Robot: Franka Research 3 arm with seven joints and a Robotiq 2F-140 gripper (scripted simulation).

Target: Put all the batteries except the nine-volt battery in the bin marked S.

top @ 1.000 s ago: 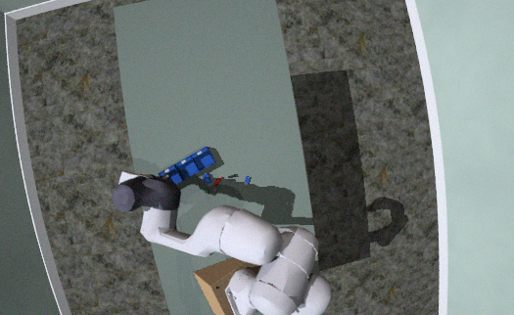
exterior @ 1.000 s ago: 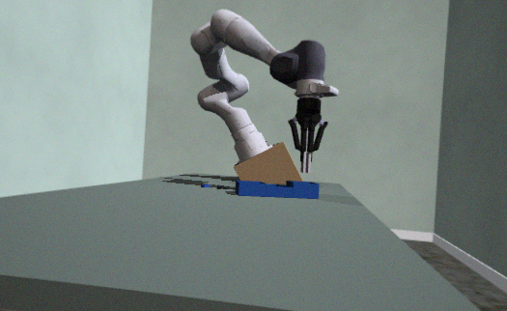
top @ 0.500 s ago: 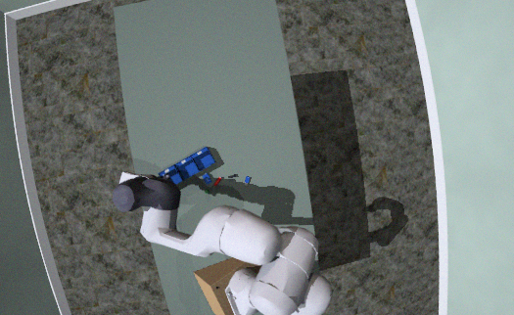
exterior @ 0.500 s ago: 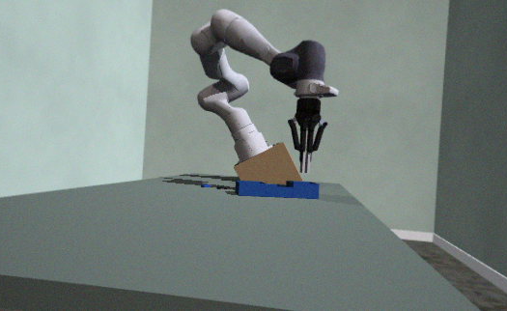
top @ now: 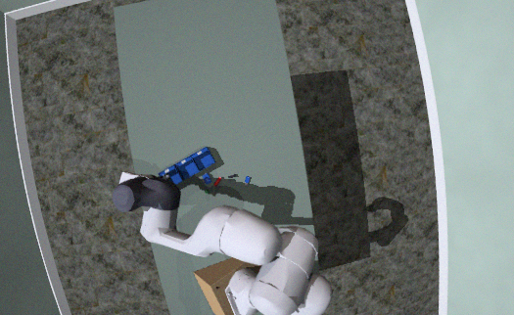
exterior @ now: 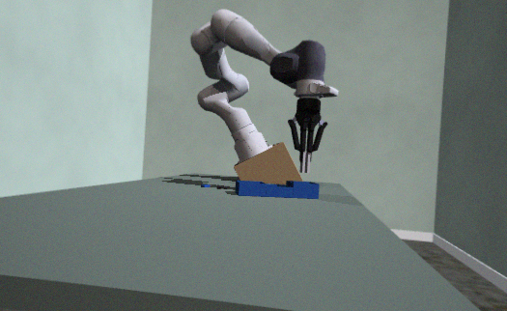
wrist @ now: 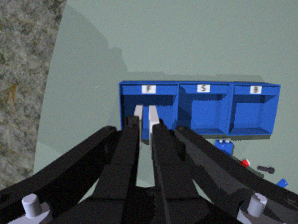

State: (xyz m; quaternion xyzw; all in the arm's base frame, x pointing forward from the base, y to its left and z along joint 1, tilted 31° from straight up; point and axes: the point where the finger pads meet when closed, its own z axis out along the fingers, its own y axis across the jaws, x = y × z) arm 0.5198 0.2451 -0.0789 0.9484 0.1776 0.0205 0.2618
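My gripper is now 6 cm past the red cylindrical battery, 21 cm to the left of it and 10 cm above it. Round my hand: blue nine-volt battery (3 cm behind, 16 cm to the right, 10 cm below); blue bin (3 cm ahead, 8 cm to the right, 9 cm below); green item (10 cm behind, 15 cm to the right, 10 cm below).
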